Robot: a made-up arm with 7 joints.
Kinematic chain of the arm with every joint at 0, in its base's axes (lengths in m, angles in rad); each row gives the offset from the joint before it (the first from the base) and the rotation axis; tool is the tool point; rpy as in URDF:
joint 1: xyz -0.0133 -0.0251 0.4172 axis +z
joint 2: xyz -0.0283 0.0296 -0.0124 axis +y
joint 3: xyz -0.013 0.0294 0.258 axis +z
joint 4: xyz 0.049 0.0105 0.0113 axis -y
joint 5: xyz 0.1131 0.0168 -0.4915 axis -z
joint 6: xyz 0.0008 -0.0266 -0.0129 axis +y
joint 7: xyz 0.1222 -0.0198 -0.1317 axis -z
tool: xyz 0.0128 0.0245 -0.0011 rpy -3.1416 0 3.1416
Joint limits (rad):
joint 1: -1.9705..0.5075
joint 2: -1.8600..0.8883
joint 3: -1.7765..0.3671
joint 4: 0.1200..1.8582
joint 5: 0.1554..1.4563
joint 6: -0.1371..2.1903
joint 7: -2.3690..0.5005
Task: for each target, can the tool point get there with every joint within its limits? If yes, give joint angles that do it. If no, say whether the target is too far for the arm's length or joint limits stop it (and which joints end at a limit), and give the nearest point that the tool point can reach.
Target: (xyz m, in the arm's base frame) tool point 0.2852 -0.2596 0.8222
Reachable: yes | joints -0.4001 -1.0187 -0.4279 0.8613 1.1122 1.2282 -0.5788
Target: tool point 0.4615 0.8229 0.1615
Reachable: no: joint limits stop it (at a limit: joint 1, joint 2, joint 3, joint 5, joint 7) | nearest point 0.4235 0.6786 0.2210 | short by 0.161 m
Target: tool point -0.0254 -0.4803 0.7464
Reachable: yes | joints -1.4340 -0.5108 -0.4252 1.2329 0.7872 1.8175 -0.6406
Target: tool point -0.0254 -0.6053 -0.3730
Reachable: no: joint limits stop it (at a limit: joint 2, joint 5, joint 7) | nearest point -0.0233 -0.5024 -0.1150 | short by 0.278 m
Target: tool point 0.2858 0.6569 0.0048
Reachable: no: joint limits stop it (at a limit: joint 1, joint 2, joint 3, joint 5, joint 7) | nearest point 0.2809 0.6028 0.0478 | short by 0.069 m
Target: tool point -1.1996 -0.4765 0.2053
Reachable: no: too far | nearest point -0.8465 -0.3421 0.2664 | short by 0.383 m
